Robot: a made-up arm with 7 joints. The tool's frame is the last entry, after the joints. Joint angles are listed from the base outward.
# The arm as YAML. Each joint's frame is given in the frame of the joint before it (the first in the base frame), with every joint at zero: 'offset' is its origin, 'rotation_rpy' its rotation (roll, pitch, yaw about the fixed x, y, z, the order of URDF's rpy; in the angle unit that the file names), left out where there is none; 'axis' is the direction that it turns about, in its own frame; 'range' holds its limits. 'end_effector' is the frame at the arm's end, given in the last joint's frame.
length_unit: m
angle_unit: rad
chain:
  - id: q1
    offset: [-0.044, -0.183, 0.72]
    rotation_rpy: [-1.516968, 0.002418, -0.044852]
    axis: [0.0, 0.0, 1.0]
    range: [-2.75, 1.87]
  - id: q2
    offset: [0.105, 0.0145, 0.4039]
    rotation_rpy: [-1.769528, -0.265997, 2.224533]
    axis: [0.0, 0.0, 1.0]
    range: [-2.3, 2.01]
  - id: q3
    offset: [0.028, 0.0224, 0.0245]
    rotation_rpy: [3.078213, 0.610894, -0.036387]
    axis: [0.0, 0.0, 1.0]
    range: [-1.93, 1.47]
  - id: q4
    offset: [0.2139, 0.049, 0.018]
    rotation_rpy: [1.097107, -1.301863, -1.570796]
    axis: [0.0, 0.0, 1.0]
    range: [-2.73, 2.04]
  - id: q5
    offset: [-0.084, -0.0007, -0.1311]
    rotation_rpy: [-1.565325, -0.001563, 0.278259]
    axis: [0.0, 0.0, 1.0]
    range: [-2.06, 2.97]
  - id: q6
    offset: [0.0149, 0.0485, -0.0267]
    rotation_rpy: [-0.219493, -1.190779, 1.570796]
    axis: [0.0, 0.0, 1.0]
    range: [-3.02, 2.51]
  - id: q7
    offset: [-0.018, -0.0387, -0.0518]
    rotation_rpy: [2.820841, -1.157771, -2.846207]
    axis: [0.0, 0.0, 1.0]
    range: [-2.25, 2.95]
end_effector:
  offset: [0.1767, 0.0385, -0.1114]
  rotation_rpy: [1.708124, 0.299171, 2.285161]
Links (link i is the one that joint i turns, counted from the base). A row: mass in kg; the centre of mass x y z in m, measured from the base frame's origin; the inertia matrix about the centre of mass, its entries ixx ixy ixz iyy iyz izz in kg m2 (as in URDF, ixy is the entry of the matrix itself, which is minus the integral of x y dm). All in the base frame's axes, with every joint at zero. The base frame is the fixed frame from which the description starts. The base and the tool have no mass.
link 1: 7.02; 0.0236 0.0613 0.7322; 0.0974 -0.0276 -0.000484 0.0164 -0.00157 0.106
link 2: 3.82; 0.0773 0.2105 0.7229; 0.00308 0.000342 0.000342 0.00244 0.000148 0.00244
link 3: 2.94; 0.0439 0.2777 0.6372; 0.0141 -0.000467 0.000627 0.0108 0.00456 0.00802
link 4: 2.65; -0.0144 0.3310 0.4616; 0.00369 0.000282 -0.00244 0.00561 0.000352 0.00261
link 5: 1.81; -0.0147 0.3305 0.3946; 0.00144 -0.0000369 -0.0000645 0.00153 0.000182 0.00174
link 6: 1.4; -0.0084 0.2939 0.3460; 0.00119 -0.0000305 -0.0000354 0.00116 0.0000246 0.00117
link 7: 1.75; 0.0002 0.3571 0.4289; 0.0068 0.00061 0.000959 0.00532 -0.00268 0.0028
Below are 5 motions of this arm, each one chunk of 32 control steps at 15 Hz.
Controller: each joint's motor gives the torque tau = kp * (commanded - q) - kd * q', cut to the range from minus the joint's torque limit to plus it. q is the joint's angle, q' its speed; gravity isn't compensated. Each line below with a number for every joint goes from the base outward.
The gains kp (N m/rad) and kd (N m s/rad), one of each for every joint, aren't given. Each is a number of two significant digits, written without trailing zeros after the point. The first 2 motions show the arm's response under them.
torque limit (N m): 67 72 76 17 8.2 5.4 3.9
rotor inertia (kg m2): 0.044 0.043 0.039 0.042 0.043 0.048 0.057
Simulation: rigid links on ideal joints. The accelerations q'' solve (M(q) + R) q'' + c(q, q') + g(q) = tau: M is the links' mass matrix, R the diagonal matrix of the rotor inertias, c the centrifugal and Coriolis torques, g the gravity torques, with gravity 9.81 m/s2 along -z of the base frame. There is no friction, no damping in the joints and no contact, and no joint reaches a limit. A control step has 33 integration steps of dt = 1/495 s. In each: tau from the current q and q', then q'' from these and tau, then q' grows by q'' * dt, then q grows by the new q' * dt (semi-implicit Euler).
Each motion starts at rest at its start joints. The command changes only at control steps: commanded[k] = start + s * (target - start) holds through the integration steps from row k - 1 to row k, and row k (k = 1, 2, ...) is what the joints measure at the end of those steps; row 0 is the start. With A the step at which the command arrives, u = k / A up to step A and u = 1 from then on. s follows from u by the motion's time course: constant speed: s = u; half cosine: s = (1 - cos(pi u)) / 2; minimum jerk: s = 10 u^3 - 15 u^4 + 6 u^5; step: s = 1 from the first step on.
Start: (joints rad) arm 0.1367 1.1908 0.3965 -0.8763 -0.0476 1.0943 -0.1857
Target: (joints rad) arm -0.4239 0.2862 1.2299 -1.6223 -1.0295 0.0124 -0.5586
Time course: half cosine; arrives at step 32
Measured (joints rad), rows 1 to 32:
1: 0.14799 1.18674 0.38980 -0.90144 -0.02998 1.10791 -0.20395
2: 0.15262 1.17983 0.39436 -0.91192 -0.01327 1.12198 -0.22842
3: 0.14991 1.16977 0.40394 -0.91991 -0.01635 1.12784 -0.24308
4: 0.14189 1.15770 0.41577 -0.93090 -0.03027 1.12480 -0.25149
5: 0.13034 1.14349 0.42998 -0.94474 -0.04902 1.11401 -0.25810
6: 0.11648 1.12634 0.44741 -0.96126 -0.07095 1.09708 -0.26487
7: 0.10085 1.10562 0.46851 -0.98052 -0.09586 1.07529 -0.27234
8: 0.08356 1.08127 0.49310 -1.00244 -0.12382 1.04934 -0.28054
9: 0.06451 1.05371 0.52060 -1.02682 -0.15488 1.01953 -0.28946
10: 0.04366 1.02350 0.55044 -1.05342 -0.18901 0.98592 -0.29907
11: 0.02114 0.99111 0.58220 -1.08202 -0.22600 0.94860 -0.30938
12: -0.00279 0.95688 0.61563 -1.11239 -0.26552 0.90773 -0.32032
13: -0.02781 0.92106 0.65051 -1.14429 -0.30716 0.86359 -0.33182
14: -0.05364 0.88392 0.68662 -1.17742 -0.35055 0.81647 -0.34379
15: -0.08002 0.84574 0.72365 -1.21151 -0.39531 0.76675 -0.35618
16: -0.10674 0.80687 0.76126 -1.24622 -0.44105 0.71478 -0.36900
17: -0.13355 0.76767 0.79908 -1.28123 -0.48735 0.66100 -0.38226
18: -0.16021 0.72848 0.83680 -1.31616 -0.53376 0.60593 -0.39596
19: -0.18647 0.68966 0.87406 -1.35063 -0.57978 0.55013 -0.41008
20: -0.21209 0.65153 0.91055 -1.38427 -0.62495 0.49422 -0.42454
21: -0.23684 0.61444 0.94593 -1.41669 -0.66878 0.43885 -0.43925
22: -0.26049 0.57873 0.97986 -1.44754 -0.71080 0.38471 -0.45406
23: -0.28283 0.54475 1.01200 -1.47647 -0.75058 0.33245 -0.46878
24: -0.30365 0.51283 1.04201 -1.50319 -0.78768 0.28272 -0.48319
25: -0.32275 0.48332 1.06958 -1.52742 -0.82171 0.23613 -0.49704
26: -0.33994 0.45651 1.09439 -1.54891 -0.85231 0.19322 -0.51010
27: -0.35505 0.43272 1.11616 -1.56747 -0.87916 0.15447 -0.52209
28: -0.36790 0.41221 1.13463 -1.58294 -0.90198 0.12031 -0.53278
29: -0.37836 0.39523 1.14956 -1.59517 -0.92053 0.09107 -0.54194
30: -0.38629 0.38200 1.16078 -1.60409 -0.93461 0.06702 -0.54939
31: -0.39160 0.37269 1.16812 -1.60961 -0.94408 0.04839 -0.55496
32: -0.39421 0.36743 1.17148 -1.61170 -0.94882 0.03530 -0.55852
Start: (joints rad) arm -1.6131 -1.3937 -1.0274 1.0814 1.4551 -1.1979 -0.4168
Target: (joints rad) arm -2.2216 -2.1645 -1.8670 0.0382 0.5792 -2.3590 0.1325
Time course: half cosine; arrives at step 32
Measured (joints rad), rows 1 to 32:
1: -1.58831 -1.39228 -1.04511 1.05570 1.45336 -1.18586 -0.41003
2: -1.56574 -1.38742 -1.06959 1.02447 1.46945 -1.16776 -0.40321
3: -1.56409 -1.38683 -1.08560 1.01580 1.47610 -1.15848 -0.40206
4: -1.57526 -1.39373 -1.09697 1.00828 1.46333 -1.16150 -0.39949
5: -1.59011 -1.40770 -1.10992 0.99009 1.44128 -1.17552 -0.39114
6: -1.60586 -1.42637 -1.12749 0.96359 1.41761 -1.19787 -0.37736
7: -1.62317 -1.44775 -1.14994 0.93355 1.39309 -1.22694 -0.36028
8: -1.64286 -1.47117 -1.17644 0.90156 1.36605 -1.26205 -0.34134
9: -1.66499 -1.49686 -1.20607 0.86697 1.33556 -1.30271 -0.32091
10: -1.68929 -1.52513 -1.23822 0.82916 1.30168 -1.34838 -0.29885
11: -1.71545 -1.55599 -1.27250 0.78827 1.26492 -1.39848 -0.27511
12: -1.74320 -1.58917 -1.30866 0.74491 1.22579 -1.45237 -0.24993
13: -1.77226 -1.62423 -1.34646 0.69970 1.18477 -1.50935 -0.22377
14: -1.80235 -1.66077 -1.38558 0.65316 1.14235 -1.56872 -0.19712
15: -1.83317 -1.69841 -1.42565 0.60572 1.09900 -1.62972 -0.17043
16: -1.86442 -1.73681 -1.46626 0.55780 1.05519 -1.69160 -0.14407
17: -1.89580 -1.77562 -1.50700 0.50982 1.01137 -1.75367 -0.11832
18: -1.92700 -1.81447 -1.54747 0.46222 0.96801 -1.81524 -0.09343
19: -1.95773 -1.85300 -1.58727 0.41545 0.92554 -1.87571 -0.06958
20: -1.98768 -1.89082 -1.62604 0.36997 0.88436 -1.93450 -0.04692
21: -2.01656 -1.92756 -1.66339 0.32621 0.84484 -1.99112 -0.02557
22: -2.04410 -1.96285 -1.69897 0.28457 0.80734 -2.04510 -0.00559
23: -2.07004 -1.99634 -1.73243 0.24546 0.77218 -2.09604 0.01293
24: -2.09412 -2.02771 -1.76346 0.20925 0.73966 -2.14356 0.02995
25: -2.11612 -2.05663 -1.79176 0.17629 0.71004 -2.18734 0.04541
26: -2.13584 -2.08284 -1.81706 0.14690 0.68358 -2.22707 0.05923
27: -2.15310 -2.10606 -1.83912 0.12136 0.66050 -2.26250 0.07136
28: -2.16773 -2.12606 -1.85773 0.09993 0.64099 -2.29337 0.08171
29: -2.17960 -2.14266 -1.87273 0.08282 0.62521 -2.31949 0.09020
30: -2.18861 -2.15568 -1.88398 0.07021 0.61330 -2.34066 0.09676
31: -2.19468 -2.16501 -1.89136 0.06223 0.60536 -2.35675 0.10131
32: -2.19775 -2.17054 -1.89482 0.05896 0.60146 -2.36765 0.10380
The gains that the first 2 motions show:
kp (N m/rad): 420 290 400 68 30 14 21
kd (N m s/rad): 25 26 22 3.1 2 2 2.1
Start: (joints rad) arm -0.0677 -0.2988 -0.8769 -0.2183 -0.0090 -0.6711 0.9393
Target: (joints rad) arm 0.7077 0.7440 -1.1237 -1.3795 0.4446 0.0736 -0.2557
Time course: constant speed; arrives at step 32
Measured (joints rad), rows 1 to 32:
1: -0.04275 -0.28368 -0.87343 -0.28680 0.00060 -0.66652 0.94868
2: -0.01138 -0.26582 -0.87459 -0.33870 0.02691 -0.65932 0.95282
3: 0.01646 -0.24077 -0.88055 -0.37385 0.04932 -0.64296 0.93397
4: 0.04047 -0.20965 -0.88915 -0.40801 0.06410 -0.62213 0.90191
5: 0.06263 -0.17618 -0.89769 -0.44425 0.07555 -0.60044 0.86534
6: 0.08486 -0.14321 -0.90494 -0.48180 0.08754 -0.57847 0.82747
7: 0.10791 -0.11169 -0.91098 -0.51970 0.10133 -0.55590 0.78910
8: 0.13159 -0.08123 -0.91646 -0.55746 0.11639 -0.53262 0.75053
9: 0.15549 -0.05105 -0.92197 -0.59492 0.13180 -0.50879 0.71197
10: 0.17935 -0.02059 -0.92781 -0.63204 0.14701 -0.48460 0.67351
11: 0.20314 0.01031 -0.93400 -0.66886 0.16193 -0.46015 0.63515
12: 0.22693 0.04157 -0.94038 -0.70546 0.17668 -0.43548 0.59681
13: 0.25079 0.07301 -0.94683 -0.74190 0.19140 -0.41059 0.55844
14: 0.27476 0.10452 -0.95327 -0.77820 0.20618 -0.38548 0.52005
15: 0.29883 0.13607 -0.95971 -0.81438 0.22101 -0.36016 0.48165
16: 0.32301 0.16769 -0.96618 -0.85040 0.23588 -0.33464 0.44326
17: 0.34728 0.19942 -0.97272 -0.88628 0.25074 -0.30894 0.40487
18: 0.37163 0.23129 -0.97935 -0.92201 0.26558 -0.28307 0.36648
19: 0.39605 0.26331 -0.98607 -0.95761 0.28040 -0.25702 0.32808
20: 0.42057 0.29548 -0.99288 -0.99310 0.29522 -0.23082 0.28965
21: 0.44517 0.32780 -0.99976 -1.02849 0.31003 -0.20446 0.25119
22: 0.46986 0.36025 -1.00672 -1.06379 0.32486 -0.17795 0.21269
23: 0.49464 0.39283 -1.01375 -1.09901 0.33971 -0.15129 0.17415
24: 0.51951 0.42556 -1.02087 -1.13417 0.35460 -0.12449 0.13555
25: 0.54447 0.45842 -1.02806 -1.16927 0.36954 -0.09755 0.09688
26: 0.56951 0.49143 -1.03534 -1.20432 0.38454 -0.07046 0.05813
27: 0.59463 0.52458 -1.04270 -1.23933 0.39961 -0.04324 0.01929
28: 0.61984 0.55786 -1.05014 -1.27432 0.41477 -0.01587 -0.01968
29: 0.64512 0.59127 -1.05767 -1.30929 0.43004 0.01164 -0.05877
30: 0.67049 0.62481 -1.06527 -1.34425 0.44543 0.03929 -0.09800
31: 0.69592 0.65847 -1.07295 -1.37919 0.46096 0.06708 -0.13740
32: 0.72144 0.69225 -1.08071 -1.41413 0.47665 0.09500 -0.17697

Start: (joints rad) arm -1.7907 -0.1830 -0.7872 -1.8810 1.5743 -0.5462 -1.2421
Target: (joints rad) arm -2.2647 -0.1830 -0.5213 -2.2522 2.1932 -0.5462 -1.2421
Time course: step
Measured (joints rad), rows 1 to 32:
1: -1.80219 -0.15008 -0.66727 -2.03536 1.55867 -0.59206 -1.22038
2: -1.92954 -0.18423 -0.57388 -2.08543 1.73063 -0.68859 -1.20980
3: -2.11564 -0.21395 -0.51311 -2.12292 2.03438 -0.74356 -1.23651
4: -2.24121 -0.23005 -0.47952 -2.22511 2.24361 -0.70453 -1.27752
5: -2.28875 -0.22873 -0.47820 -2.26397 2.33047 -0.63403 -1.29518
6: -2.28026 -0.21701 -0.49453 -2.24670 2.31448 -0.59253 -1.27945
7: -2.24999 -0.20393 -0.51318 -2.20832 2.24478 -0.60154 -1.24339
8: -2.22237 -0.19471 -0.52585 -2.17471 2.17695 -0.64335 -1.20620
9: -2.20800 -0.19074 -0.53036 -2.15804 2.14128 -0.68820 -1.18146
10: -2.20674 -0.19105 -0.52848 -2.15778 2.13816 -0.71729 -1.17287
11: -2.21274 -0.19358 -0.52385 -2.16585 2.15292 -0.72764 -1.17604
12: -2.21972 -0.19629 -0.51969 -2.17408 2.17046 -0.72551 -1.18366
13: -2.22407 -0.19799 -0.51751 -2.17851 2.18202 -0.71887 -1.19013
14: -2.22520 -0.19846 -0.51728 -2.17912 2.18565 -0.71327 -1.19319
15: -2.22424 -0.19807 -0.51818 -2.17766 2.18367 -0.71079 -1.19318
16: -2.22269 -0.19736 -0.51931 -2.17590 2.17965 -0.71099 -1.19156
17: -2.22154 -0.19674 -0.52010 -2.17482 2.17630 -0.71239 -1.18979
18: -2.22109 -0.19642 -0.52040 -2.17458 2.17473 -0.71372 -1.18867
19: -2.22120 -0.19638 -0.52030 -2.17486 2.17473 -0.71439 -1.18835
20: -2.22153 -0.19651 -0.52004 -2.17525 2.17555 -0.71444 -1.18858
21: -2.22183 -0.19669 -0.51980 -2.17550 2.17644 -0.71416 -1.18900
22: -2.22197 -0.19681 -0.51966 -2.17557 2.17698 -0.71386 -1.18934
23: -2.22197 -0.19687 -0.51964 -2.17550 2.17713 -0.71370 -1.18950
24: -2.22191 -0.19686 -0.51968 -2.17541 2.17701 -0.71368 -1.18950
25: -2.22184 -0.19682 -0.51975 -2.17535 2.17680 -0.71374 -1.18942
26: -2.22179 -0.19678 -0.51979 -2.17533 2.17663 -0.71381 -1.18933
27: -2.22179 -0.19676 -0.51981 -2.17535 2.17656 -0.71385 -1.18927
28: -2.22180 -0.19675 -0.51981 -2.17537 2.17656 -0.71386 -1.18925
29: -2.22181 -0.19675 -0.51980 -2.17539 2.17660 -0.71384 -1.18926
30: -2.22183 -0.19676 -0.51979 -2.17540 2.17665 -0.71382 -1.18928
31: -2.22183 -0.19677 -0.51978 -2.17539 2.17667 -0.71381 -1.18930
32: -2.22183 -0.19678 -0.51977 -2.17538 2.17668 -0.71381 -1.18931

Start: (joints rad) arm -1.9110 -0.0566 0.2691 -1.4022 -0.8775 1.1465 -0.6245
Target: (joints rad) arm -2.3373 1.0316 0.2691 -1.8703 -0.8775 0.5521 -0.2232
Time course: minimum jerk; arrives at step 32
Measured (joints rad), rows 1 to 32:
1: -1.88949 -0.05333 0.27806 -1.37305 -0.88682 1.12970 -0.61123
2: -1.87259 -0.04942 0.28346 -1.34390 -0.89186 1.11474 -0.57682
3: -1.87021 -0.04426 0.28395 -1.34266 -0.89257 1.10579 -0.55198
4: -1.87424 -0.03699 0.28346 -1.35135 -0.89249 1.09803 -0.54376
5: -1.88026 -0.02633 0.28368 -1.36008 -0.89276 1.08963 -0.54190
6: -1.88771 -0.01108 0.28449 -1.36891 -0.89347 1.07967 -0.53853
7: -1.89703 0.00959 0.28545 -1.37966 -0.89441 1.06736 -0.53169
8: -1.90856 0.03609 0.28637 -1.39312 -0.89546 1.05211 -0.52193
9: -1.92232 0.06847 0.28729 -1.40935 -0.89659 1.03353 -0.50997
10: -1.93828 0.10654 0.28827 -1.42813 -0.89786 1.01149 -0.49616
11: -1.95629 0.14992 0.28935 -1.44925 -0.89928 0.98603 -0.48070
12: -1.97621 0.19813 0.29051 -1.47245 -0.90086 0.95737 -0.46385
13: -1.99779 0.25058 0.29169 -1.49743 -0.90256 0.92589 -0.44593
14: -2.02079 0.30659 0.29283 -1.52386 -0.90429 0.89207 -0.42731
15: -2.04493 0.36538 0.29386 -1.55136 -0.90598 0.85650 -0.40838
16: -2.06988 0.42611 0.29475 -1.57952 -0.90758 0.81983 -0.38952
17: -2.09531 0.48788 0.29543 -1.60794 -0.90901 0.78272 -0.37108
18: -2.12086 0.54977 0.29589 -1.63617 -0.91023 0.74585 -0.35337
19: -2.14616 0.61084 0.29609 -1.66379 -0.91120 0.70984 -0.33664
20: -2.17083 0.67017 0.29603 -1.69036 -0.91191 0.67529 -0.32109
21: -2.19446 0.72685 0.29574 -1.71549 -0.91235 0.64271 -0.30686
22: -2.21669 0.78005 0.29525 -1.73878 -0.91254 0.61252 -0.29405
23: -2.23716 0.82899 0.29460 -1.75990 -0.91252 0.58508 -0.28272
24: -2.25553 0.87301 0.29387 -1.77857 -0.91235 0.56063 -0.27290
25: -2.27155 0.91155 0.29313 -1.79457 -0.91207 0.53933 -0.26460
26: -2.28501 0.94424 0.29245 -1.80778 -0.91175 0.52124 -0.25779
27: -2.29582 0.97089 0.29190 -1.81815 -0.91144 0.50634 -0.25242
28: -2.30397 0.99153 0.29156 -1.82577 -0.91120 0.49450 -0.24841
29: -2.30959 1.00644 0.29144 -1.83082 -0.91105 0.48552 -0.24561
30: -2.31294 1.01618 0.29159 -1.83366 -0.91104 0.47908 -0.24386
31: -2.31444 1.02161 0.29200 -1.83474 -0.91119 0.47475 -0.24290
32: -2.31465 1.02392 0.29265 -1.83471 -0.91149 0.47199 -0.24241

